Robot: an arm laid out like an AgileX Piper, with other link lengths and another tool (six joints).
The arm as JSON. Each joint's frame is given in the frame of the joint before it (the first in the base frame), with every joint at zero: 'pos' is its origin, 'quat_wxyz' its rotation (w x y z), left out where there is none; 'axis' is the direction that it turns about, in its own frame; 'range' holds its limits. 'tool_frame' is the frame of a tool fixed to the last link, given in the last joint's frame.
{
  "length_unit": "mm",
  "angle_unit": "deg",
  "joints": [
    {
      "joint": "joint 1",
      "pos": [
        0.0,
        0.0,
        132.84
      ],
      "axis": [
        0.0,
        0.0,
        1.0
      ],
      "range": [
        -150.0,
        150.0
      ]
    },
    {
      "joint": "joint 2",
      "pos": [
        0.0,
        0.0,
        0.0
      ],
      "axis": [
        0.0,
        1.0,
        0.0
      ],
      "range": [
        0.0,
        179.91
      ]
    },
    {
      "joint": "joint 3",
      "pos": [
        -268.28,
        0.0,
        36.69
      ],
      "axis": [
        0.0,
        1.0,
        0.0
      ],
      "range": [
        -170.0,
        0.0
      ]
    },
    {
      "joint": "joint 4",
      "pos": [
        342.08,
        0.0,
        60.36
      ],
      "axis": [
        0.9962,
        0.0,
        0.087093
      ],
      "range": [
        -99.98,
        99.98
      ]
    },
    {
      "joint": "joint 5",
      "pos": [
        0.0,
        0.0,
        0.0
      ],
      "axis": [
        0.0,
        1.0,
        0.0
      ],
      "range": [
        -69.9,
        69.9
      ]
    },
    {
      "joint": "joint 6",
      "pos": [
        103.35,
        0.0,
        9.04
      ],
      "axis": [
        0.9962,
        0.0,
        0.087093
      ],
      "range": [
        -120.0,
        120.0
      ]
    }
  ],
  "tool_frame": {
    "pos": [
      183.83,
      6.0,
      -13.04
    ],
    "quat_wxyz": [
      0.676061,
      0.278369,
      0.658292,
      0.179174
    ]
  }
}
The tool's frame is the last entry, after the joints.
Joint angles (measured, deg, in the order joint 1, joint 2, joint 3, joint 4, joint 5, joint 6), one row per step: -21.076, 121.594, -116.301, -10.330, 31.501, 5.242; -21.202, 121.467, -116.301, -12.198, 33.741, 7.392; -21.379, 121.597, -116.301, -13.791, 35.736, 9.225; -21.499, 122.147, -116.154, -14.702, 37.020, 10.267; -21.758, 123.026, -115.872, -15.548, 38.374, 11.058; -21.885, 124.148, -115.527, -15.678, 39.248, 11.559; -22.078, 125.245, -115.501, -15.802, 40.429, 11.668; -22.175, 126.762, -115.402, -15.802, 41.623, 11.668; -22.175, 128.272, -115.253, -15.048, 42.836, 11.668; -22.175, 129.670, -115.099, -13.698, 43.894, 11.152; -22.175, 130.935, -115.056, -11.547, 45.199, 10.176; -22.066, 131.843, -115.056, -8.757, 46.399, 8.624; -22.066, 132.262, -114.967, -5.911, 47.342, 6.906; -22.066, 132.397, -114.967, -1.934, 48.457, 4.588; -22.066, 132.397, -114.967, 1.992, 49.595, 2.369; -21.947, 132.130, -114.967, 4.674, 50.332, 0.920; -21.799, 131.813, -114.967, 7.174, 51.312, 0.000; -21.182, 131.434, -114.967, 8.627, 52.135, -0.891
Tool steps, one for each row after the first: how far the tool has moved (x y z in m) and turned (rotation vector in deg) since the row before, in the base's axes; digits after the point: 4 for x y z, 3 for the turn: -0.0094, -0.0049, -0.0061, 0.606, 1.742, -1.700; -0.0088, -0.0053, -0.0081, 0.582, 1.747, -1.643; -0.0059, -0.0033, -0.0124, 0.577, 1.696, -1.034; -0.0075, -0.0046, -0.0179, 0.638, 2.266, -1.073; -0.0049, -0.0009, -0.0202, 1.043, 1.978, -0.677; -0.0060, -0.0018, -0.0176, 0.775, 2.104, -0.577; -0.0064, 0.0001, -0.0233, 1.012, 2.573, -0.421; -0.0059, 0.0042, -0.0239, 1.723, 2.352, -0.415; -0.0052, 0.0063, -0.0221, 1.909, 2.099, -0.069; -0.0052, 0.0094, -0.0201, 2.420, 1.963, 0.118; -0.0030, 0.0128, -0.0149, 2.573, 1.421, 0.640; -0.0019, 0.0116, -0.0087, 2.334, 0.784, 0.750; 0.0001, 0.0158, -0.0044, 3.031, 0.244, 1.083; 0.0006, 0.0159, -0.0018, 2.997, 0.012, 1.105; 0.0018, 0.0120, 0.0025, 1.964, -0.358, 0.870; 0.0010, 0.0124, 0.0031, 2.116, -0.220, 0.542; 0.0017, 0.0133, 0.0037, 1.097, -0.067, 1.224
